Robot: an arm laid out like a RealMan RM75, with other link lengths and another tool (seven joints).
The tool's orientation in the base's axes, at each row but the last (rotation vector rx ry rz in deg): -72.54, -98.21, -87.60; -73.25, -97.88, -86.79; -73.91, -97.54, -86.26; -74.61, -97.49, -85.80; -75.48, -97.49, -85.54; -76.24, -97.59, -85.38; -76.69, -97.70, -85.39; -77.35, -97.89, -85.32; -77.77, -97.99, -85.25; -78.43, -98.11, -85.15; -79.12, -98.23, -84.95
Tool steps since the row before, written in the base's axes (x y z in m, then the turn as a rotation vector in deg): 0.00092, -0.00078, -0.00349, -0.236, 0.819, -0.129; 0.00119, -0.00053, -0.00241, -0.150, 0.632, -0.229; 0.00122, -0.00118, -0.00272, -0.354, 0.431, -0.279; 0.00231, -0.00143, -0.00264, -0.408, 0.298, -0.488; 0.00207, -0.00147, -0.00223, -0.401, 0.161, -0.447; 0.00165, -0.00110, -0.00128, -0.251, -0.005, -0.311; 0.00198, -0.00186, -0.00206, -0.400, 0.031, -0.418; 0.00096, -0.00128, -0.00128, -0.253, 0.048, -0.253; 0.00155, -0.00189, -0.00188, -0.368, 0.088, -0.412; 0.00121, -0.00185, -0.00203, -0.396, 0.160, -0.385; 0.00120, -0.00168, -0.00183, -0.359, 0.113, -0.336
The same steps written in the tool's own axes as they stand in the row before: -0.00360, -0.00079, 0.00026, 0.239, -0.326, 0.762; -0.00272, -0.00002, 0.00031, 0.060, -0.283, 0.625; -0.00320, -0.00005, -0.00021, 0.039, -0.472, 0.406; -0.00365, 0.00100, -0.00021, -0.161, -0.603, 0.322; -0.00321, 0.00099, -0.00037, -0.174, -0.568, 0.183; -0.00211, 0.00101, -0.00033, -0.171, -0.361, 0.024; -0.00317, 0.00103, -0.00074, -0.192, -0.544, 0.053; -0.00191, 0.00041, -0.00062, -0.102, -0.342, 0.057; -0.00287, 0.00073, -0.00087, -0.180, -0.518, 0.112; -0.00286, 0.00037, -0.00084, -0.120, -0.538, 0.165; -0.00263, 0.00044, -0.00072, -0.109, -0.479, 0.116
